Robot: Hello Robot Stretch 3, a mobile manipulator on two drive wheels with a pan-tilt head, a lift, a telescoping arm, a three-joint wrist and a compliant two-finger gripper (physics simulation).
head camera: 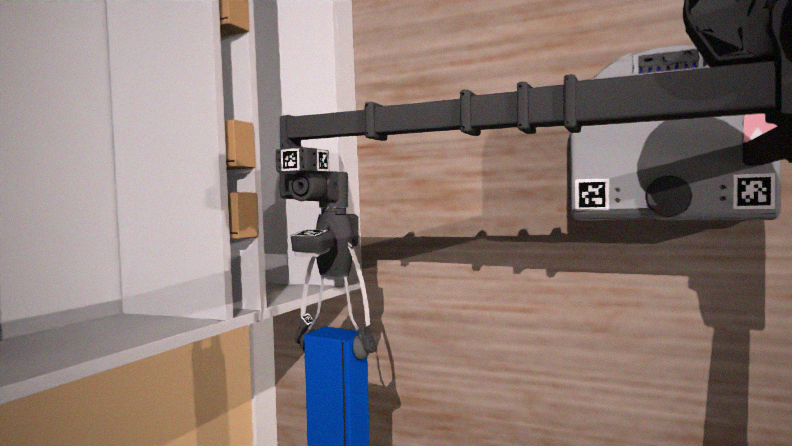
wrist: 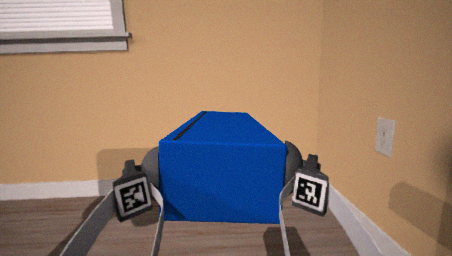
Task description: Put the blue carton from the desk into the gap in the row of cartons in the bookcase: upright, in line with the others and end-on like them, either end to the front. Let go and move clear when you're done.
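Observation:
The blue carton is held out in front of my gripper, its long side running away from the fingers. The gripper is shut on it, with one fingertip pad against each side near its near end. In the head view the carton is beyond the bookcase's end panel and its far end is cut off by the lower edge. The bookcase is at the left. Tan cartons stand in a row in it, with a wider space between the upper two in view.
The extended arm runs from the mobile base across the wooden floor to the bookcase side. A tan wall, a window and a wall outlet show in the wrist view.

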